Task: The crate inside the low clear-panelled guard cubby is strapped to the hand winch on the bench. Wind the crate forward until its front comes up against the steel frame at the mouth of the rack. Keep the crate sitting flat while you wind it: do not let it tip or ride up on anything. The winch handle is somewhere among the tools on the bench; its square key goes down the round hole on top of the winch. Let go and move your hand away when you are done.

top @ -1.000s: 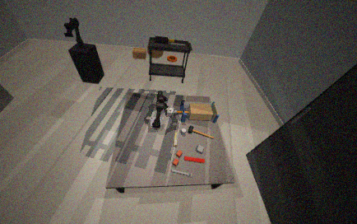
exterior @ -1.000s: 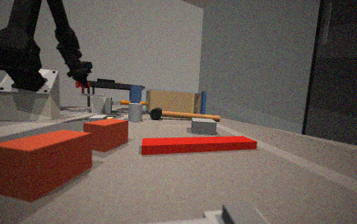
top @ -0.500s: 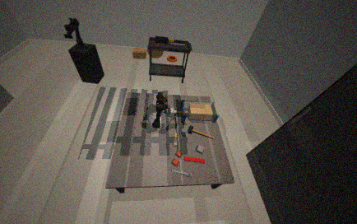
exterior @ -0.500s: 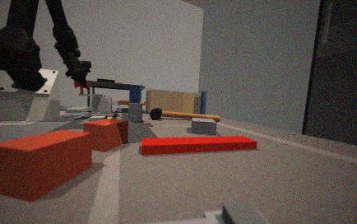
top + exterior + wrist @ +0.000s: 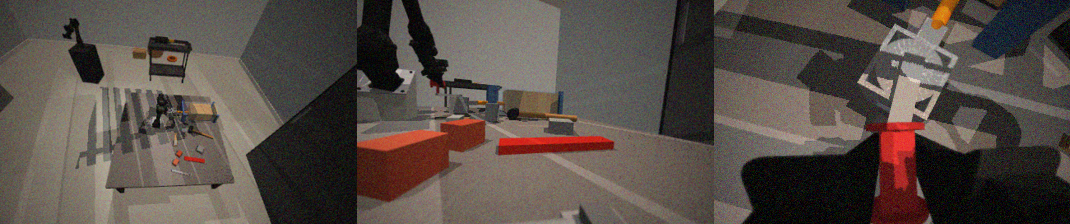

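Right now the winch handle is 30 mm below my gripper tip and 20 mm ahead of it. Also, from my gripper tip: red knob: 10 mm to the right, 10 mm behind; grey winch: 100 mm below, 60 mm ahead, 20 mm to the left; blue frame: 240 mm ahead, 50 mm to the left, 30 mm below.
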